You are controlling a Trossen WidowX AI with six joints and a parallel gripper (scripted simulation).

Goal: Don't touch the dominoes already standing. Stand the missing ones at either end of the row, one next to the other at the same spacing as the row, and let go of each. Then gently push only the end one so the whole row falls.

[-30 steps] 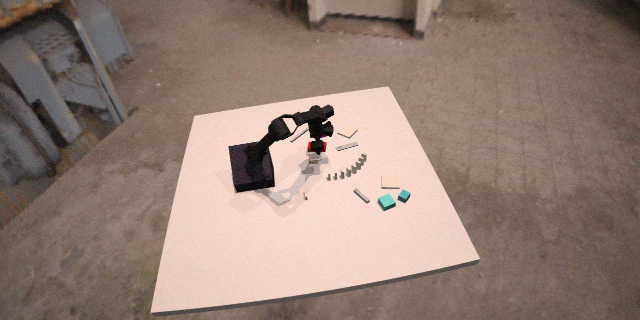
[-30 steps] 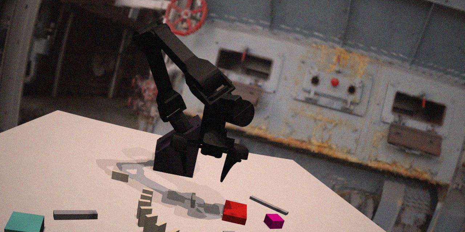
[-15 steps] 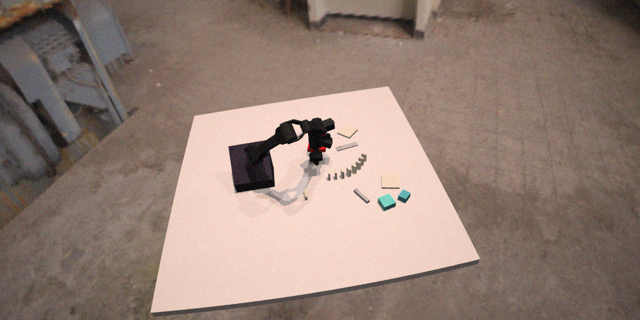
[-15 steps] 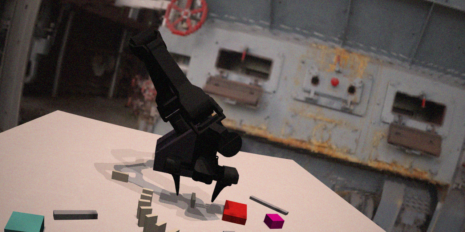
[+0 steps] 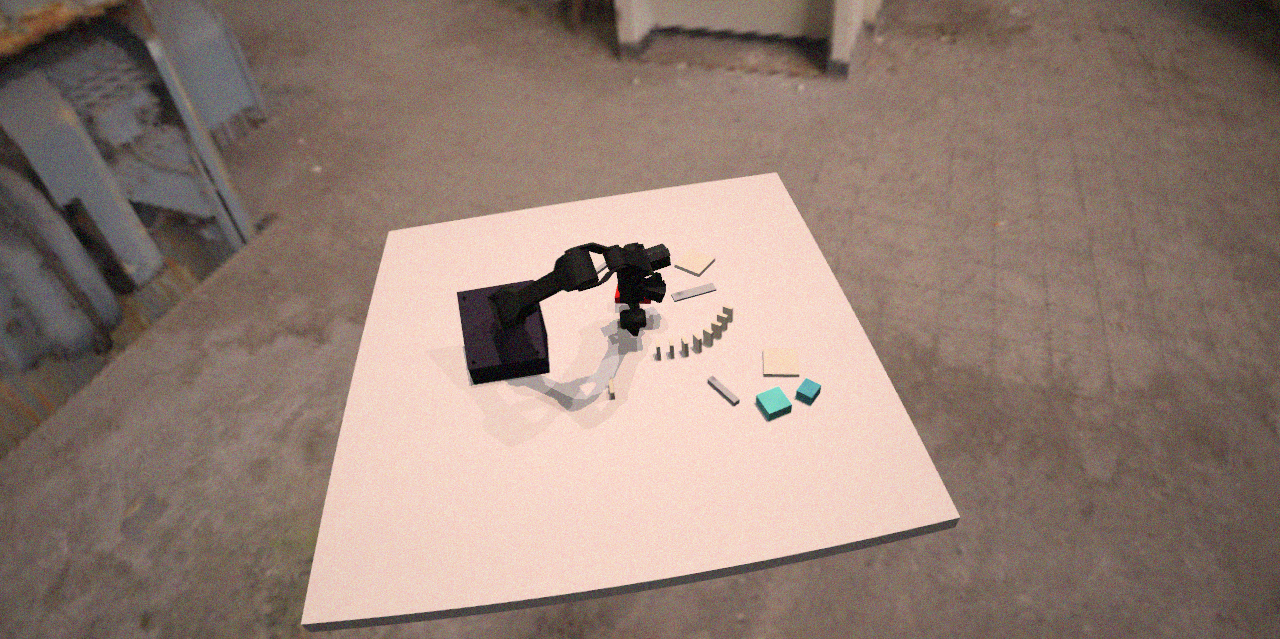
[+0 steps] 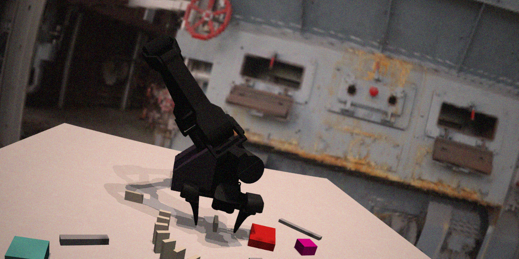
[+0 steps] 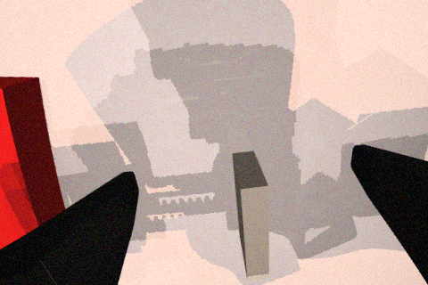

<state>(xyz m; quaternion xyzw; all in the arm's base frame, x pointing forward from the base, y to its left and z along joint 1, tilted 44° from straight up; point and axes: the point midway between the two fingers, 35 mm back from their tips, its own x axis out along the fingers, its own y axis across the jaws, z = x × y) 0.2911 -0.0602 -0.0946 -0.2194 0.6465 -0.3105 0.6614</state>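
Now: the red block 110 mm to the left of my gripper tip and 20 mm ahead of it. Also, from my gripper tip: grey bar 170 mm ahead, 80 mm to the left, 10 mm below; then magenta cube 210 mm to the left, 60 mm ahead.
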